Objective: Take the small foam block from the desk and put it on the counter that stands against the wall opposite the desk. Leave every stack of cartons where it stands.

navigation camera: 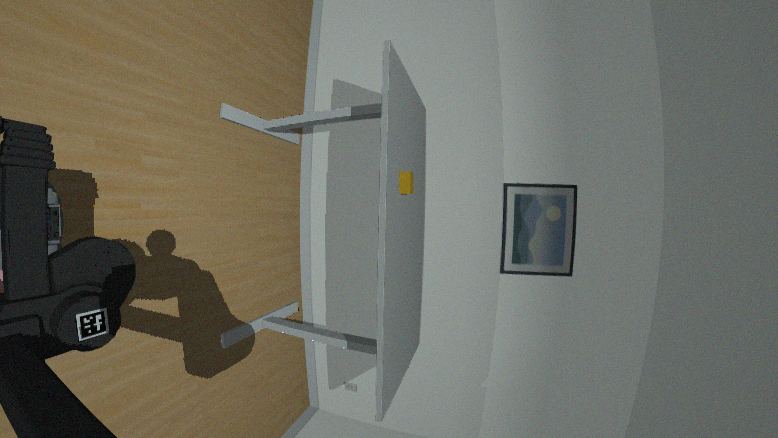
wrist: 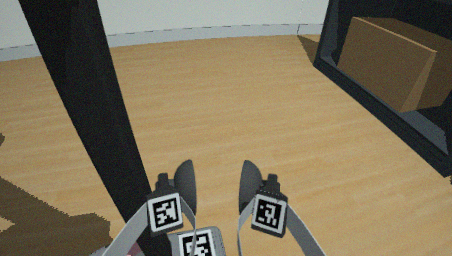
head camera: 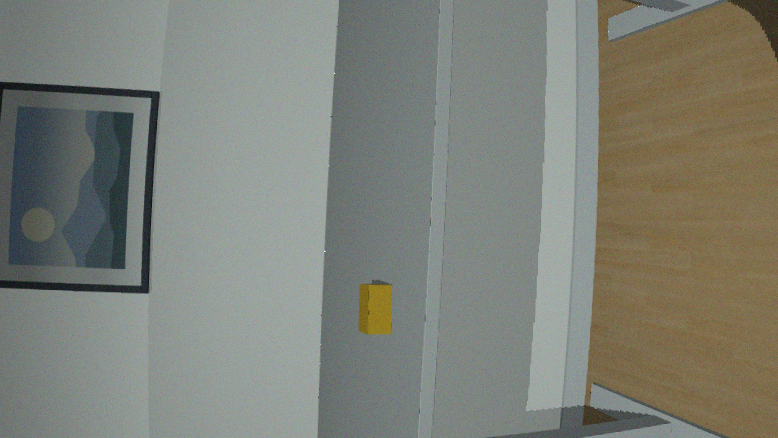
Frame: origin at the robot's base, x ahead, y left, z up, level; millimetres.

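Seen in the pictures: gripper, fingertip midpoint: [wrist: 218,178].
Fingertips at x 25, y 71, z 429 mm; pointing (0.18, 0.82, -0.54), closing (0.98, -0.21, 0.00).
Offsets run from my fingertips to a thing's top centre. "spot": to the spot under its first point. Level surfaces: height alone.
A small yellow foam block @[1128 mm back, 254 mm right, 567 mm up] [head camera: 379,309] [navigation camera: 406,182] rests on the grey desk @[522 mm up] [head camera: 381,163] [navigation camera: 402,261]. The head and navigation views are turned sideways. In the navigation view the block is set in from both ends of the desk top, and the desk stands against a wall. My gripper [wrist: 218,178] is open in the wrist view, with nothing between its fingertips and wood floor beyond them. It is well away from the block, which does not show in the wrist view. The counter does not show in these views.
The desk's legs @[spot: 1270 mm back, 656 mm right, 46 mm down] [navigation camera: 310,116] have feet reaching out over the floor. A framed picture [head camera: 78,187] [navigation camera: 538,228] hangs above the desk. In the wrist view a brown carton @[996 mm ahead, 655 mm left, 82 mm down] [wrist: 385,65] sits in a dark shelf [wrist: 380,112] at right, and a black column [wrist: 95,100] crosses the left.
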